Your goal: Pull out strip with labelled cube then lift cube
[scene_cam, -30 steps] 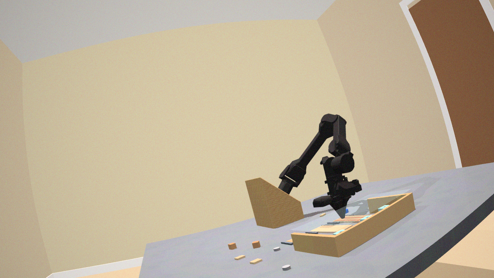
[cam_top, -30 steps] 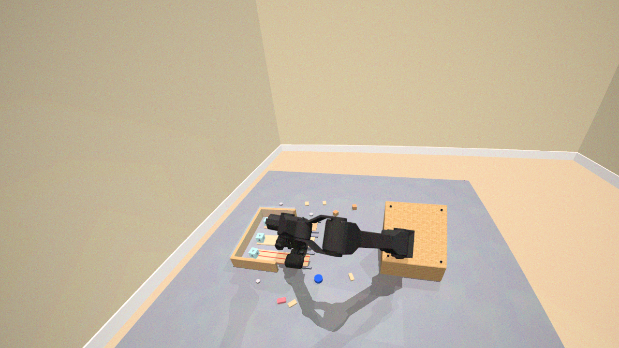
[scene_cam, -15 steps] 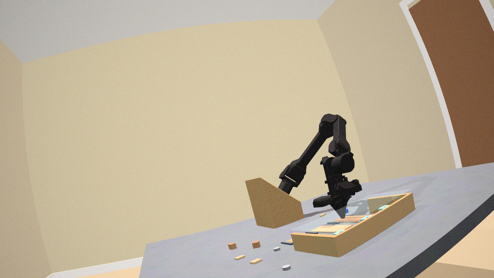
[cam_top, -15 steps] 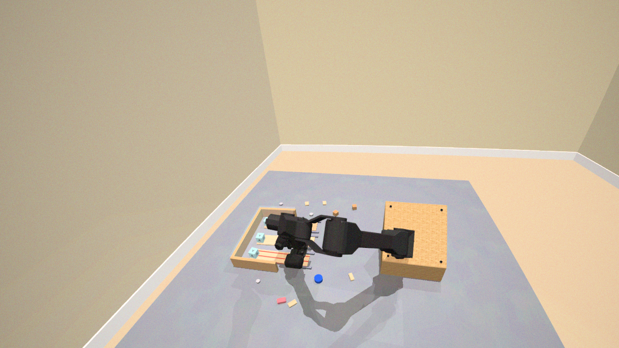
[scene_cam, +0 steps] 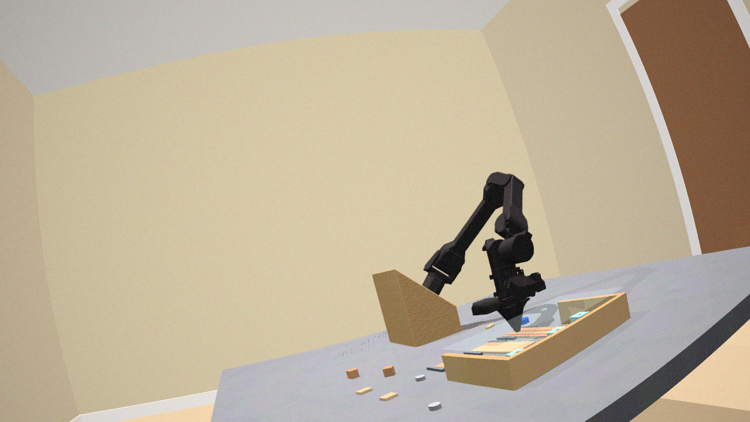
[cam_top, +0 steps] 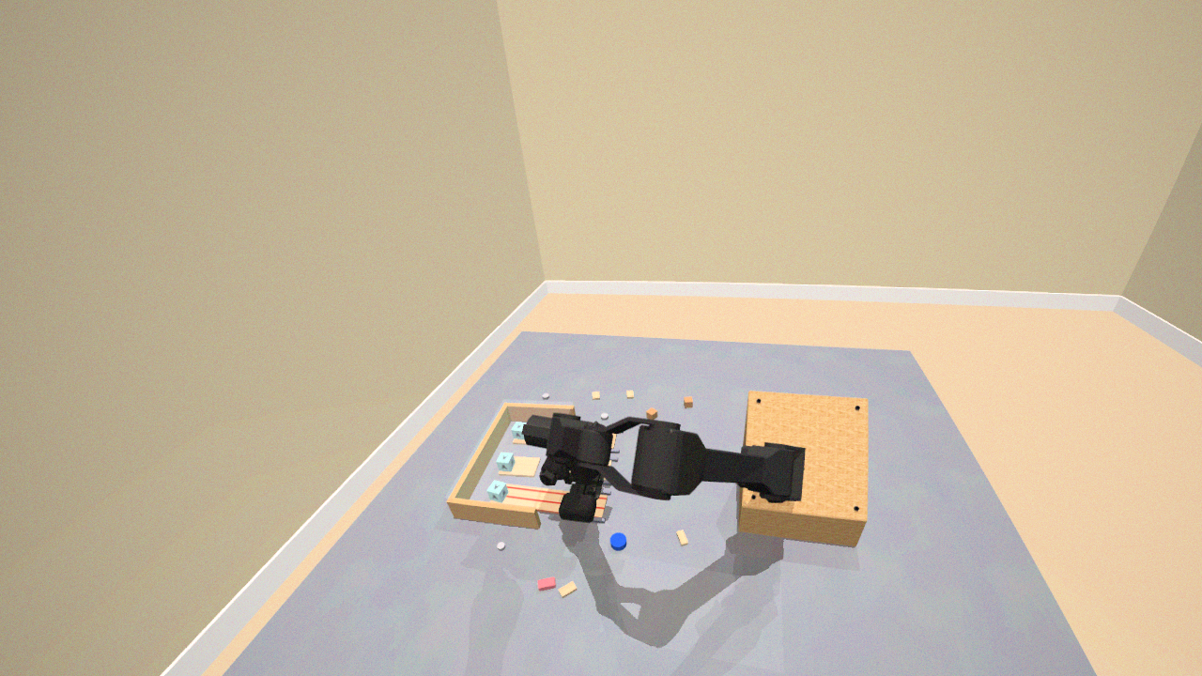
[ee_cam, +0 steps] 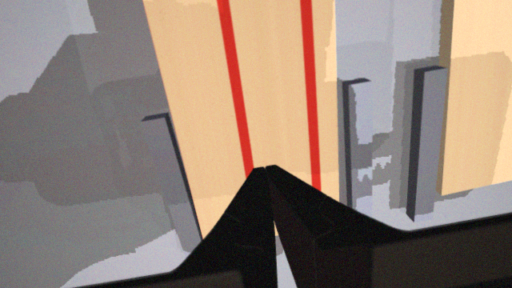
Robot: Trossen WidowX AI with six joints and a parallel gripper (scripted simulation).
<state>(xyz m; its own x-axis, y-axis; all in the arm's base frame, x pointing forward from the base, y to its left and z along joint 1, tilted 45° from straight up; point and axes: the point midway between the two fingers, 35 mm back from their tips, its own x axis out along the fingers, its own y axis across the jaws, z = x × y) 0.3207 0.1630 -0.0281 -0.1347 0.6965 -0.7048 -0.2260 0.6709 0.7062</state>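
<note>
Right now my gripper tip is 90 mm short of the strip and 20 mm to the right of it. Round my gripper tip: blue disc (90 mm behind, 60 mm to the left).
</note>
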